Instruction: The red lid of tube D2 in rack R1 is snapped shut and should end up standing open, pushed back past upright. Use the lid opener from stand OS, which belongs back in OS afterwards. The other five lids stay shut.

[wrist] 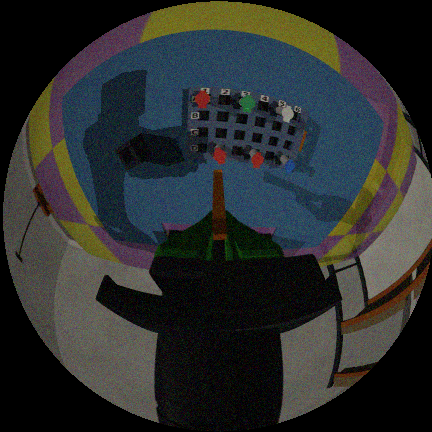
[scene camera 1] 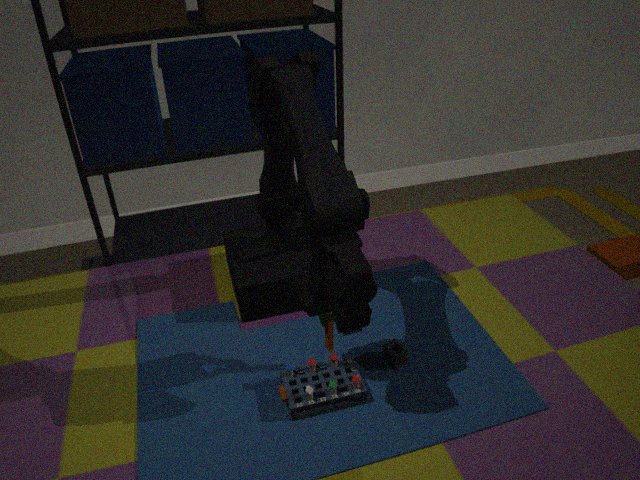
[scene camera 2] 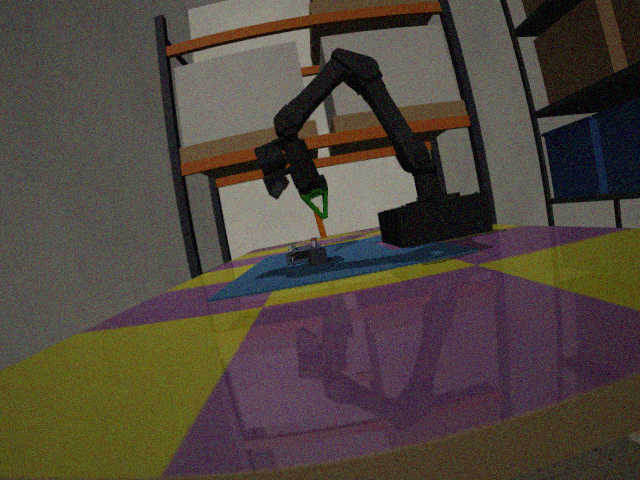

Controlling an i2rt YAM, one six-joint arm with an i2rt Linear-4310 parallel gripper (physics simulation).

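Frame: origin at the arm's base, x down, y left, z ahead, level; metres.
Where they show: gripper, fingertip midpoint: (wrist: 218, 216) (scene camera 1: 325, 322) (scene camera 2: 325, 218); arm's base, origin of the base link: (scene camera 1: 282, 243) (scene camera 2: 430, 202).
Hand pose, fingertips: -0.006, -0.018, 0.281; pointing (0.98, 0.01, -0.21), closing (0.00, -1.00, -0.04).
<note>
Things, the pixels of their top centre, and the offset from my fingertips, as dx, dy, dz.
- orange lid opener, middle of its top: (wrist: 217, 235) (scene camera 1: 328, 313) (scene camera 2: 316, 207) -0.032, +0.000, +0.016
- Rack R1, middle of its top: (wrist: 257, 132) (scene camera 1: 319, 373) (scene camera 2: 302, 240) +0.045, -0.038, +0.063
- tube D2, middle of its top: (wrist: 219, 155) (scene camera 1: 333, 356) +0.045, -0.002, +0.038
- A1, middle of its top: (wrist: 201, 98) (scene camera 1: 355, 378) +0.045, +0.011, +0.097
- A3, middle of its top: (wrist: 247, 102) (scene camera 1: 332, 384) +0.045, -0.028, +0.093
- A5, middle of its top: (wrist: 287, 113) (scene camera 1: 309, 389) +0.045, -0.066, +0.088
- D4, middle of its top: (wrist: 257, 160) (scene camera 1: 312, 361) +0.045, -0.040, +0.033
- D6, middle of its top: (wrist: 289, 166) +0.045, -0.078, +0.028
My gripper (scene camera 1: 328, 319) (scene camera 2: 321, 214) (wrist: 218, 216), with green fingers, is shut on the orange lid opener (scene camera 1: 329, 335) (scene camera 2: 321, 227) (wrist: 218, 200), which points down. Rack R1 (scene camera 1: 330, 407) (scene camera 2: 296, 256) (wrist: 212, 125) stands on the blue mat. The red lid of tube D2 (scene camera 1: 333, 357) (wrist: 220, 156) looks shut, in the row nearest the robot base. The opener's tip is close to it on the robot's side, with a small gap in the wrist view. Stand OS (scene camera 1: 395, 353) (wrist: 137, 150) is a dark block beside the rack, in the arm's shadow.
Other lids are red at A1 (scene camera 1: 356, 379) (wrist: 202, 99), green at A3 (scene camera 1: 332, 384) (wrist: 247, 103), white at A5 (scene camera 1: 309, 389) (wrist: 287, 113), red at D4 (scene camera 1: 311, 362) (wrist: 257, 160) and blue at D6 (wrist: 290, 165). Shelving stands behind the robot.
</note>
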